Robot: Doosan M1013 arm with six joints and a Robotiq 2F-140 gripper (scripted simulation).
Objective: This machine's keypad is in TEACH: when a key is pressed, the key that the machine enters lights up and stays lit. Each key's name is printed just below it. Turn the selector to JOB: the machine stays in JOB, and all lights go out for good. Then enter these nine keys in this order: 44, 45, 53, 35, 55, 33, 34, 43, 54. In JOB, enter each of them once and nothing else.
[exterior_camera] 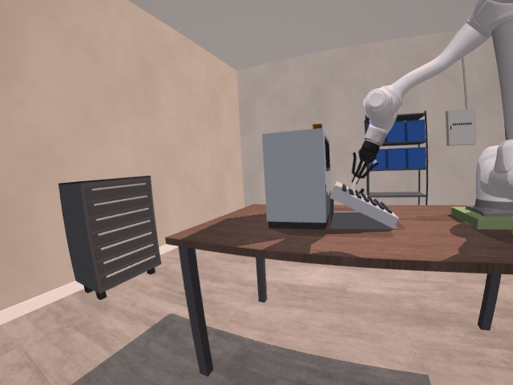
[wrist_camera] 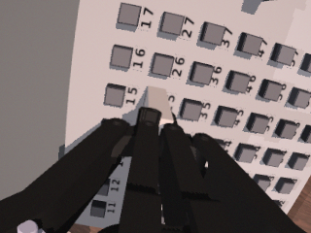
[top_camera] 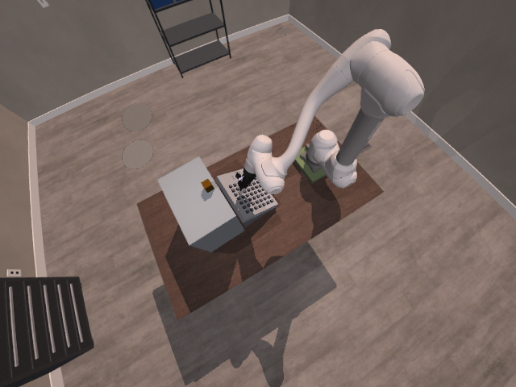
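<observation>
My hand is 6 cm above the key 44, 5 cm past it and 3 cm to the right of it. From my hand the other things lie so: black selector knob (13 cm to the right, 5 cm below, 4 cm behind); sloped keypad (9 cm below, 2 cm to the right, 2 cm behind).
</observation>
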